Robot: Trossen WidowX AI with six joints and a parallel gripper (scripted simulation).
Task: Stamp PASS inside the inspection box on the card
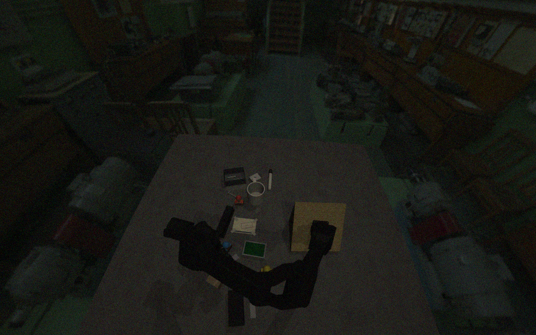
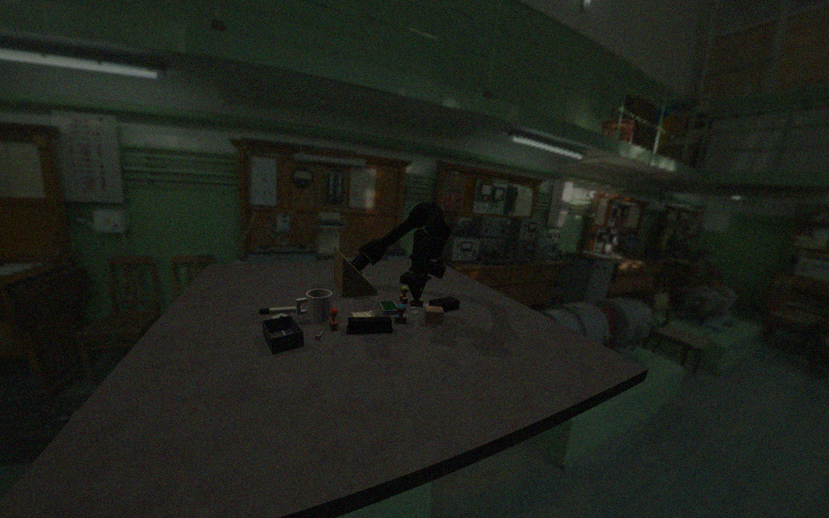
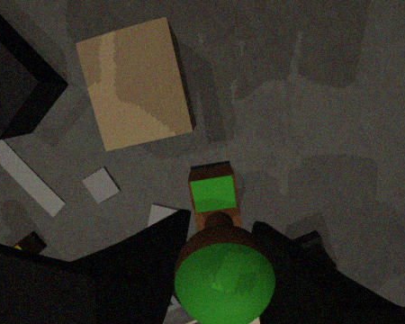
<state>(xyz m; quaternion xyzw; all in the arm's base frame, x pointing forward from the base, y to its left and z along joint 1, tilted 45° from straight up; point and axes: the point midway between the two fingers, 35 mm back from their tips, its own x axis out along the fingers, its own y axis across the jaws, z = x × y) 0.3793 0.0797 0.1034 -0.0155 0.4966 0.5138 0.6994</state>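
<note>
The ink pad is 13 cm behind my gripper tip, 8 cm below it and 5 cm to the right of it. From my gripper tip the other things lie so: tan block: 7 cm to the left, 7 cm below, 1 cm behind; then green stamp: right at my gripper tip; then blue stamp: 7 cm below, 4 cm to the right, 2 cm behind.
</note>
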